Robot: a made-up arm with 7 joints. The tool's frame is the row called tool. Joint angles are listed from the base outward. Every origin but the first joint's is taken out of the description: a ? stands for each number. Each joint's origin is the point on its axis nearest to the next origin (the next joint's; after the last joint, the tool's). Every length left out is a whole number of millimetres.
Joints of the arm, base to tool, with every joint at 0 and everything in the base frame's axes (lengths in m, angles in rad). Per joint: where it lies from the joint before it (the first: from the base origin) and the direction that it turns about. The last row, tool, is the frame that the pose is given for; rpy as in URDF.
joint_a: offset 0.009 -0.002 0.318 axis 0 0 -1
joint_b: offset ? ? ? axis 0 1 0
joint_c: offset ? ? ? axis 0 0 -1
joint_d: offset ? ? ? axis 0 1 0
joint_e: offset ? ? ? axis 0 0 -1
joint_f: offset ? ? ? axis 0 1 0
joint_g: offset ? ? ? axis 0 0 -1
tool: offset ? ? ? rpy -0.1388 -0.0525 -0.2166
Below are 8 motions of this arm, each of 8 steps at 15 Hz.
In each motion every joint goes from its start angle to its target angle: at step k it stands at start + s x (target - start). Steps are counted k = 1, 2, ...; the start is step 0. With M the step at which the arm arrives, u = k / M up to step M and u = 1 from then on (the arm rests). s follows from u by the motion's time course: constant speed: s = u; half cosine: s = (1 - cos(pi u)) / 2; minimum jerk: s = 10 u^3 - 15 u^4 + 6 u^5.
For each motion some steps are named. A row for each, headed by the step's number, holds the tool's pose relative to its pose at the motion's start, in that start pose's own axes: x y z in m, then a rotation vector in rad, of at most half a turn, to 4 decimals.
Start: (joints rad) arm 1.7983 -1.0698 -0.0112 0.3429 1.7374 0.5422 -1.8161
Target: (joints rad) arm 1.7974 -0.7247 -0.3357 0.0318 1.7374 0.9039 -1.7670
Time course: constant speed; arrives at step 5
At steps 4, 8:
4: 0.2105 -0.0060 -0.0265 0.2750 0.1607 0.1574
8: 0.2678 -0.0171 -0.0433 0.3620 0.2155 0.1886

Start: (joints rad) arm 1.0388 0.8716 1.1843 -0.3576 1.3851 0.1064 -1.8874
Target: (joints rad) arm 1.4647 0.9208 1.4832 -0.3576 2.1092 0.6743 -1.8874
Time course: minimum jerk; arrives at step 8
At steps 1, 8:
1: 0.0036 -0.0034 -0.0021 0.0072 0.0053 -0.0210
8: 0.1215 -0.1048 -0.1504 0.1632 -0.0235 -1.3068

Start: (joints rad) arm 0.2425 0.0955 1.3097 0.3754 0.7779 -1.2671 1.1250
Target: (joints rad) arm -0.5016 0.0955 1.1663 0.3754 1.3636 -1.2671 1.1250
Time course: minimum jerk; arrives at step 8
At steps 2, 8:
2: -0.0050 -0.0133 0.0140 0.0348 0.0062 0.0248
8: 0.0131 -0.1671 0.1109 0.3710 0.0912 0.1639

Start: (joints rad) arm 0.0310 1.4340 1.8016 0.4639 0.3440 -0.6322 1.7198
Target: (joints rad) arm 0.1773 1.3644 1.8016 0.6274 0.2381 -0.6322 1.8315
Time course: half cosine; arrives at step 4
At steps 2, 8:
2: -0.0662 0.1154 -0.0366 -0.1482 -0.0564 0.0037
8: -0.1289 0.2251 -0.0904 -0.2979 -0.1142 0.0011

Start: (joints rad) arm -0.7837 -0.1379 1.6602 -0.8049 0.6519 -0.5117 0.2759
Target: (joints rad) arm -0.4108 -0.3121 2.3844 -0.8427 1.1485 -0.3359 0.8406
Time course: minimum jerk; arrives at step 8
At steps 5, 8:
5: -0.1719 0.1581 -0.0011 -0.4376 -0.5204 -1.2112
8: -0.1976 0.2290 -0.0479 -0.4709 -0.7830 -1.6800

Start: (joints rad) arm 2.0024 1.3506 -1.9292 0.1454 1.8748 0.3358 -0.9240
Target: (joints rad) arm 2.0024 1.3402 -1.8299 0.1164 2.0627 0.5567 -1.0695
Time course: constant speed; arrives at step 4
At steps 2, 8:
2: -0.0005 -0.0340 -0.0133 0.1238 0.0498 -0.0563
8: -0.0082 -0.0679 -0.0309 0.2599 0.0790 -0.1096

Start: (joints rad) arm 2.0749 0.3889 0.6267 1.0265 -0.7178 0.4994 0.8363
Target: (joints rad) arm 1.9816 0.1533 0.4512 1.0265 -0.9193 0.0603 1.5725
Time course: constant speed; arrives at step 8
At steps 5, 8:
5: -0.1554 -0.0174 -0.1054 0.1930 -0.2865 -0.3185
8: -0.2275 -0.0311 -0.1926 0.3663 -0.3910 -0.4609

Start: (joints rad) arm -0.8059 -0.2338 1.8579 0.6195 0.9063 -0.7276 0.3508
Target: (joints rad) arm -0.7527 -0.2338 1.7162 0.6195 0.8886 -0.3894 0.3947
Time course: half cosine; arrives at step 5
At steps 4, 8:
4: 0.0342 0.0229 -0.0050 -0.1195 0.2265 0.0801
8: 0.0371 0.0258 -0.0063 -0.1338 0.2492 0.0891

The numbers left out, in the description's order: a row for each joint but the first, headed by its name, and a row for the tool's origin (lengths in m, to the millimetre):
joint_b: 0.011 -0.034 0.000
joint_c: -0.013 0.000 0.568
joint_d: 0.012 0.012 0.000
joint_e: -0.024 0.000 0.388
joint_f: 0.021 0.008 0.000
joint_g: 0.023 0.000 0.217
tool: 0.014 -0.023 0.000

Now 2 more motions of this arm.
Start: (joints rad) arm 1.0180 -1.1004 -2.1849 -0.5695 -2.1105 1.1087 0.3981
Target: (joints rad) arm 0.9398 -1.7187 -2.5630 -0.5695 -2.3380 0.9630 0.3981
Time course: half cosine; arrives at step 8
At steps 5, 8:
5: 0.2141 -0.0641 0.0650 -0.1925 -0.3777 0.5010
8: 0.3246 -0.0836 0.0793 -0.2190 -0.5490 0.7377

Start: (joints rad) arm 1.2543 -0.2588 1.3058 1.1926 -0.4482 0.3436 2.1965
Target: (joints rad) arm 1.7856 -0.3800 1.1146 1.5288 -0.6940 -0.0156 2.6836
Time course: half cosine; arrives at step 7
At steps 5, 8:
5: 0.1614 0.0941 -0.1210 -0.0527 0.4197 -0.0947
8: 0.1892 0.1159 -0.1603 -0.0857 0.5249 -0.1179

